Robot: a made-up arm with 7 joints.
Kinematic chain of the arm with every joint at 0, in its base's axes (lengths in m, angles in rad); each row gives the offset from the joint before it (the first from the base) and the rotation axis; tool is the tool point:
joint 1: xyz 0 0 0.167 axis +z
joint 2: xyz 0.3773 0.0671 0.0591 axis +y
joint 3: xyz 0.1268 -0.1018 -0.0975 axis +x
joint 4: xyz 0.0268 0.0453 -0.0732 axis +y
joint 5: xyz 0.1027 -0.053 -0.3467 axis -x
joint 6: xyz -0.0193 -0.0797 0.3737 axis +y
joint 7: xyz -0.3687 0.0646 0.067 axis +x
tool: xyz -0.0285 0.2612 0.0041
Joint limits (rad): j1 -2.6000..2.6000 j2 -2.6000..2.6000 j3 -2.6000..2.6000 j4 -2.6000..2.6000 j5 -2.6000..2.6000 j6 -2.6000..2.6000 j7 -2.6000..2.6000
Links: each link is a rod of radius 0.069 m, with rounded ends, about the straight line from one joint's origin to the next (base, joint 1, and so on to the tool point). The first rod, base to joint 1, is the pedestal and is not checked.
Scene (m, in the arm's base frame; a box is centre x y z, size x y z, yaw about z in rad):
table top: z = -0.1
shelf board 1: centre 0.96 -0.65 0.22 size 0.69 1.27 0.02 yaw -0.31
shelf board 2: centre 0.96 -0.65 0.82 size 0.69 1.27 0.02 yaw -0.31
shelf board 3: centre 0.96 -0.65 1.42 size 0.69 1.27 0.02 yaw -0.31
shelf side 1: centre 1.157 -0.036 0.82 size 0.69 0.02 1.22 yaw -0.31
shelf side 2: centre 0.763 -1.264 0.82 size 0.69 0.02 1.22 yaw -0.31
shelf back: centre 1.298 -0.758 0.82 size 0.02 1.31 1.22 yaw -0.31
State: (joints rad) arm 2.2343 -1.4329 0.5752 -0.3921 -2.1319 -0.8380 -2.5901
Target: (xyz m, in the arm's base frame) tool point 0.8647 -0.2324 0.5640
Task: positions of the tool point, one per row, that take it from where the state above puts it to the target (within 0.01 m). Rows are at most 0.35 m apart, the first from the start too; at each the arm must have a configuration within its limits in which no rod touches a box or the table.
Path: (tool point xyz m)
1: -0.7301 0.8006 0.5085
2: -0.4438 0.9494 0.6310
3: -0.1195 0.9583 0.7345
4: 0.1789 0.8340 0.7975
5: 0.3996 0.6132 0.8080
6: 0.5149 0.3494 0.7651
7: 0.5241 0.0976 0.6784
8: 0.4493 -0.0994 0.5640
9: 0.5823 -0.1333 0.5855
10: 0.7241 -0.1750 0.5892
11: 0.8647 -0.2324 0.5640

